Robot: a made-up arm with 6 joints.
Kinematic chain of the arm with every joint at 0, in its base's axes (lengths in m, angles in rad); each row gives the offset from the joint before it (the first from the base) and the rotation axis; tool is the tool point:
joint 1: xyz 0 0 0.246 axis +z
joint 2: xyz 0 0 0 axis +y
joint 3: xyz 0 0 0.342 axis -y
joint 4: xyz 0 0 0 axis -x
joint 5: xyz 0.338 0 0 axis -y
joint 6: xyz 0 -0.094 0 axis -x
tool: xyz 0 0 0
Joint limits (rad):
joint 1: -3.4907..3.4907
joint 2: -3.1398..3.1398
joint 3: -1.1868..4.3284
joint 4: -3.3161..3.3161
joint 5: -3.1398..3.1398
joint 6: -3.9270..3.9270
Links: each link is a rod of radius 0.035 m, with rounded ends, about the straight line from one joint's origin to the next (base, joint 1, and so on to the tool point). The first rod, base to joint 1, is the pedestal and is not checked.
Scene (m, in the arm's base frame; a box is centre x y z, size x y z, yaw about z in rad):
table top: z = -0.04
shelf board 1: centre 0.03 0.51 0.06 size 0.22 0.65 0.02 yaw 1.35
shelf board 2: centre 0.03 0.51 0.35 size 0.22 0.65 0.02 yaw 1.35
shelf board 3: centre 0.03 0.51 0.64 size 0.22 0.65 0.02 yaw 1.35
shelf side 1: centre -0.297 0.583 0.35 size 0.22 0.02 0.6 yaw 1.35
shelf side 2: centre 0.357 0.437 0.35 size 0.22 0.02 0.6 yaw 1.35
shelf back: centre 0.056 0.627 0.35 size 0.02 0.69 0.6 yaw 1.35
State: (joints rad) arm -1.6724 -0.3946 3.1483 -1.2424 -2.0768 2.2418
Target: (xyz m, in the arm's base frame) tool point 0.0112 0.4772 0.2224
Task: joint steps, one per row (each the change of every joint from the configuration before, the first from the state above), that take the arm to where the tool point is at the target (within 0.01 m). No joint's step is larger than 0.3 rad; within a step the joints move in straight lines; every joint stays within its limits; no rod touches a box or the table.
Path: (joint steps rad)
1: 0.0280 0.2681 0.2984 0.0343 0.0000 0.0000
2: 0.0281 0.2682 0.2984 0.0344 0.0000 0.0000
3: 0.0078 -0.2059 0.1298 0.0139 0.0000 0.0000
4: 0.0078 -0.2059 0.1299 0.0139 0.0000 0.0000
5: 0.0078 -0.2058 0.1298 0.0140 0.0000 0.0000
6: -0.0231 -0.1079 -0.2296 -0.0291 0.0000 0.0000
7: -0.0231 -0.1078 -0.2297 -0.0291 0.0000 0.0000
8: -0.0230 -0.1078 -0.2296 -0.0291 0.0000 0.0000

